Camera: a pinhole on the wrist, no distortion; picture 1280 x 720 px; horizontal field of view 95.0 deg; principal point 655.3 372.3 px. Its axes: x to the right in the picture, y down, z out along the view. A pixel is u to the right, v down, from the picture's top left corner.
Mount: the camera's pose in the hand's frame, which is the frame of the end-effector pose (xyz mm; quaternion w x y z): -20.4 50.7 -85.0 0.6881 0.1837 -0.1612 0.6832
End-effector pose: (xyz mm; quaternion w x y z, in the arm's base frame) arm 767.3 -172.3 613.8 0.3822 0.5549 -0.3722 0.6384
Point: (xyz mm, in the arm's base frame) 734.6 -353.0 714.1
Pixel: 1146 66
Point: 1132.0 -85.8 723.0
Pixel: 180 215
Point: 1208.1 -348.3 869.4
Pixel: 537 169
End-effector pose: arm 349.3 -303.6 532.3 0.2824 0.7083 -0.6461 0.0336
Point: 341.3 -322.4 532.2
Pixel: 699 191
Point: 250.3 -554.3 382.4
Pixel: 949 88
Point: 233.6 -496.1 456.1
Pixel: 1061 28
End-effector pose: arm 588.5 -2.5 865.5 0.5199 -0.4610 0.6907 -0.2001
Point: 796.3 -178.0 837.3
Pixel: 543 64
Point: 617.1 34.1 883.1
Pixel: 661 487
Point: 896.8 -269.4 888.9
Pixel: 453 81
